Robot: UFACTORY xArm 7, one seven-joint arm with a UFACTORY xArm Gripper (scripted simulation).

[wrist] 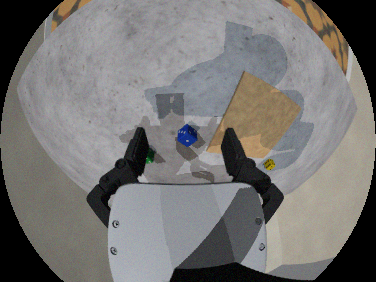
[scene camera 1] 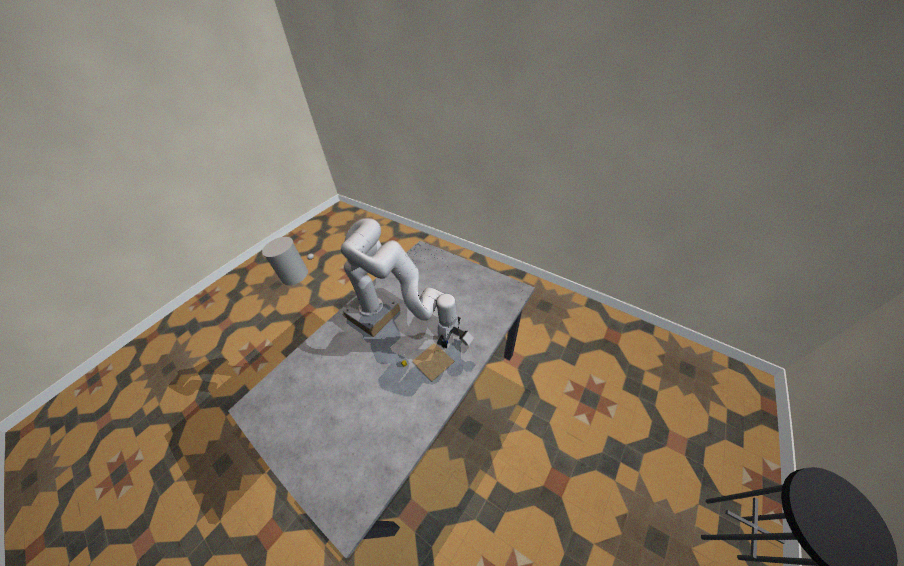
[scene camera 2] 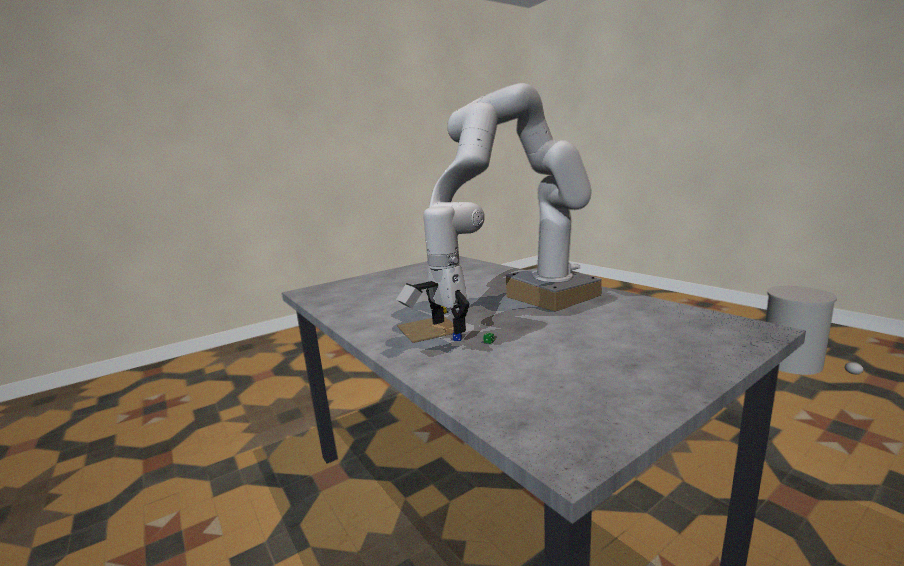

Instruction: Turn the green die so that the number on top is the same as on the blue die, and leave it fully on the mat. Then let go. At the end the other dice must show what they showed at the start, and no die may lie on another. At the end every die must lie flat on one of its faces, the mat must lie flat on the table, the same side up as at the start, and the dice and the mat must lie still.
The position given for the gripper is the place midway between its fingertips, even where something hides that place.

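Observation:
Scene camera 2 shows the gripper [scene camera 2: 449, 327] and a tan mat [scene camera 2: 421, 330]. In the wrist view, the gripper [wrist: 185, 137] is visible together with the mat [wrist: 260, 114]. Scene camera 1 shows the mat [scene camera 1: 432, 362].

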